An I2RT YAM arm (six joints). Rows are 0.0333 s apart.
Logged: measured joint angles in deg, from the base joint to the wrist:
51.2, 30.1, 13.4, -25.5, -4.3, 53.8
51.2, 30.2, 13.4, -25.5, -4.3, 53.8
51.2, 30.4, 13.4, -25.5, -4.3, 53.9
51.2, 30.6, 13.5, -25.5, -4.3, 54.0
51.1, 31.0, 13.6, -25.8, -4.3, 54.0
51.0, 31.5, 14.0, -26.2, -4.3, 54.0
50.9, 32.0, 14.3, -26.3, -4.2, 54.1
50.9, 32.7, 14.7, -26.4, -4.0, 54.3
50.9, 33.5, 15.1, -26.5, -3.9, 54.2
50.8, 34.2, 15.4, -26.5, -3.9, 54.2
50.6, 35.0, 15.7, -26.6, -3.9, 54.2
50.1, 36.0, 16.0, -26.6, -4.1, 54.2
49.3, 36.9, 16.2, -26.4, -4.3, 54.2
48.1, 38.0, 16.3, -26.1, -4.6, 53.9
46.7, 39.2, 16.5, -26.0, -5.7, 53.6
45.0, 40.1, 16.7, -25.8, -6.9, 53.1
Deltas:
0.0, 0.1, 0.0, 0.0, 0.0, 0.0
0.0, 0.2, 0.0, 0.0, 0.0, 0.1
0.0, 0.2, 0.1, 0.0, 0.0, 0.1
-0.1, 0.4, 0.1, -0.3, 0.0, 0.0
-0.1, 0.5, 0.4, -0.4, 0.0, 0.0
-0.1, 0.5, 0.3, -0.1, 0.1, 0.1
0.0, 0.7, 0.4, -0.1, 0.2, 0.2
0.0, 0.8, 0.4, -0.1, 0.1, -0.1
-0.1, 0.7, 0.3, 0.0, 0.0, 0.0
-0.2, 0.8, 0.3, -0.1, 0.0, 0.0
-0.5, 1.0, 0.3, 0.0, -0.2, 0.0
-0.8, 0.9, 0.2, 0.2, -0.2, 0.0
-1.2, 1.1, 0.1, 0.3, -0.3, -0.3
-1.4, 1.2, 0.2, 0.1, -1.1, -0.3
-1.7, 0.9, 0.2, 0.2, -1.2, -0.5

